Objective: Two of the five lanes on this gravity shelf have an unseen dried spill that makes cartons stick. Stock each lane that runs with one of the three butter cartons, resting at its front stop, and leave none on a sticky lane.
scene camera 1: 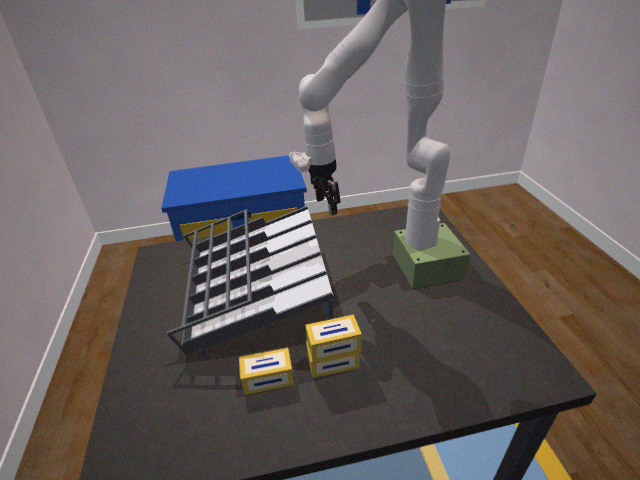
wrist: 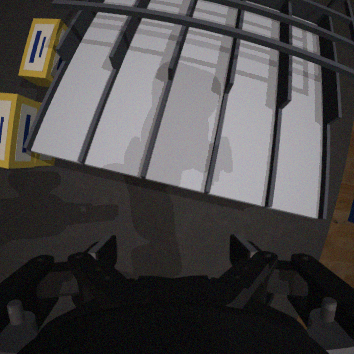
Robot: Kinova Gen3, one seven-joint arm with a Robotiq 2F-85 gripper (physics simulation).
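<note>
The gravity shelf has five sloping white lanes split by dark dividers, with grey bars over their lower part. No carton shows on the lanes. One yellow butter carton lies on the table beside the shelf. Two more are stacked next to it, an upper carton on a lower carton. My gripper is open and empty, above and behind the shelf's high end. In the wrist view its fingertips are beyond the high edge of the lanes. Any spill cannot be seen.
The dark table carries the shelf, the cartons and the green arm base. A blue cabinet stands behind the table at the left. The grey bar frame stands above the lower lanes.
</note>
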